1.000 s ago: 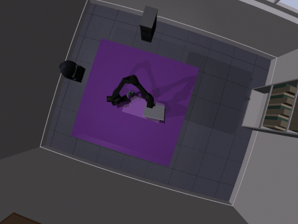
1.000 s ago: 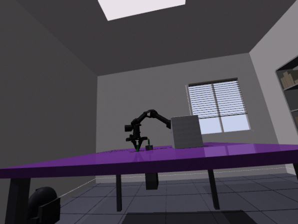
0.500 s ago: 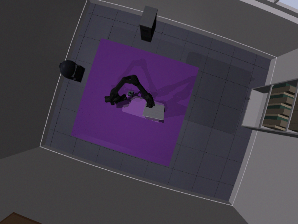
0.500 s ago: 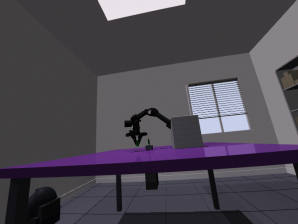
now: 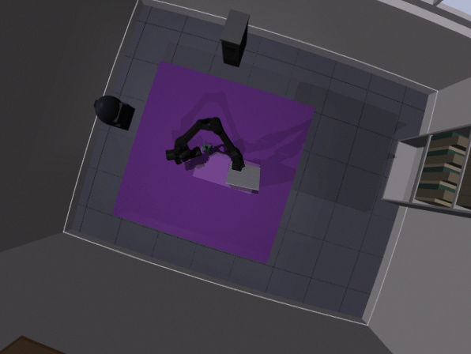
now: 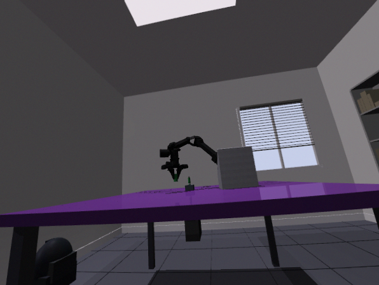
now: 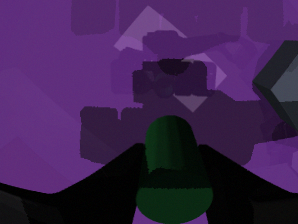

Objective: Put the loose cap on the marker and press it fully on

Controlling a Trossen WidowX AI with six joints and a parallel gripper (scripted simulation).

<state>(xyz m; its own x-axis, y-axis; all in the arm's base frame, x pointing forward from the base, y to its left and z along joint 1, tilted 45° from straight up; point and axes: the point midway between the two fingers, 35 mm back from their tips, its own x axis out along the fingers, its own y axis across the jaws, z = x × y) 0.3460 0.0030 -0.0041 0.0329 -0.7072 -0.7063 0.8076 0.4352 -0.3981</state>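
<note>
The green marker lies 100 mm to the right of my gripper tip, 80 mm behind it and 10 mm below it. The rest, counted from my gripper tip: green cap: 10 mm above; dark holder block: 100 mm to the right, 80 mm behind, 70 mm below.
</note>
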